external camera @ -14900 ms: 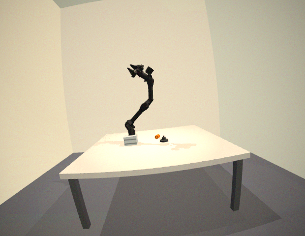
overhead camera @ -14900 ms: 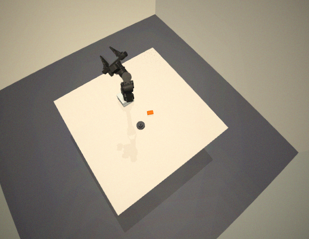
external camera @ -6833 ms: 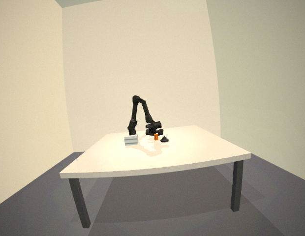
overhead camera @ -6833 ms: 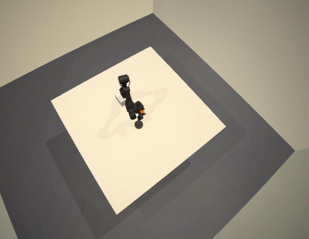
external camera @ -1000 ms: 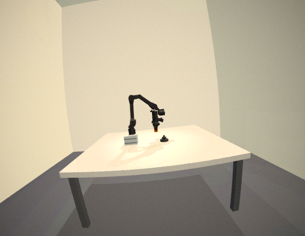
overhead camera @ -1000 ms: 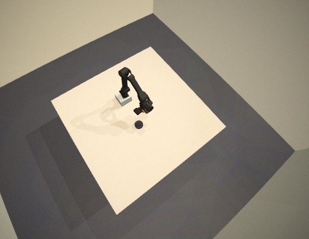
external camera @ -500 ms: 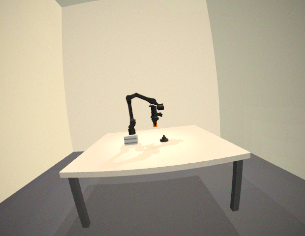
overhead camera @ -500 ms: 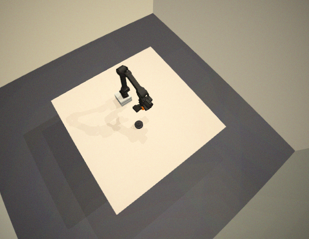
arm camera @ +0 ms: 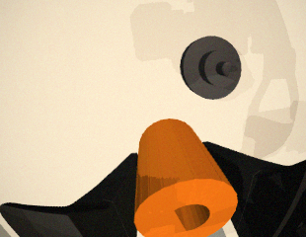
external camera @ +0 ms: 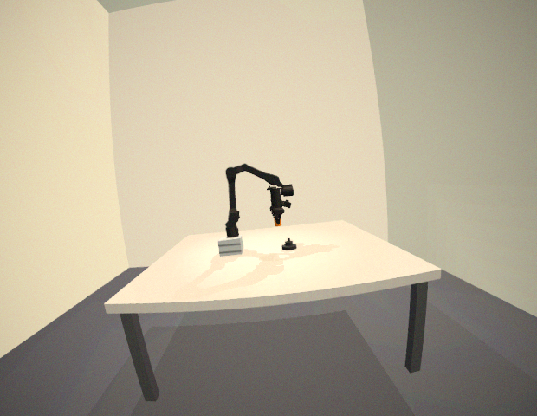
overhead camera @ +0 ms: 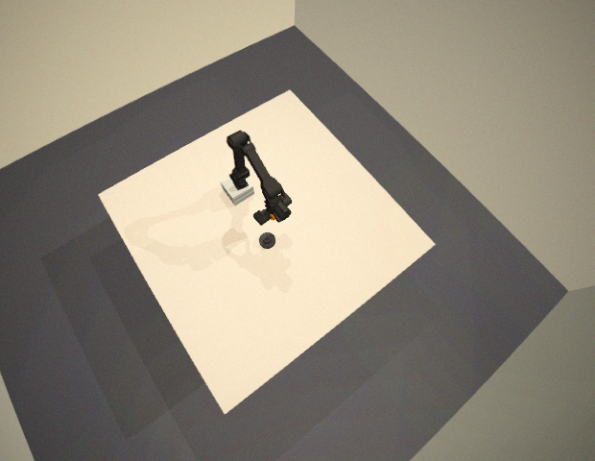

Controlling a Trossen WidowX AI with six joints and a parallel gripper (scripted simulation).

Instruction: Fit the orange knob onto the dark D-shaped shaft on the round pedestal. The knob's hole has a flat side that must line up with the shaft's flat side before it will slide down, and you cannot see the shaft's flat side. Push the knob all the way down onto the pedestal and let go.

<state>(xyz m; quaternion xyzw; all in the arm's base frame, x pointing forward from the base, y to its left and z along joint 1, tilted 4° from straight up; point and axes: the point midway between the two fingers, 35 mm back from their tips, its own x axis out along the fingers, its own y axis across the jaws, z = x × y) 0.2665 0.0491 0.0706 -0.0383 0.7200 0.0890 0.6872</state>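
My gripper tip is now 6 cm short of the round pedestal, 7 cm to the left of it and 10 cm above it. Round my gripper tip: orange knob: 2 cm above.
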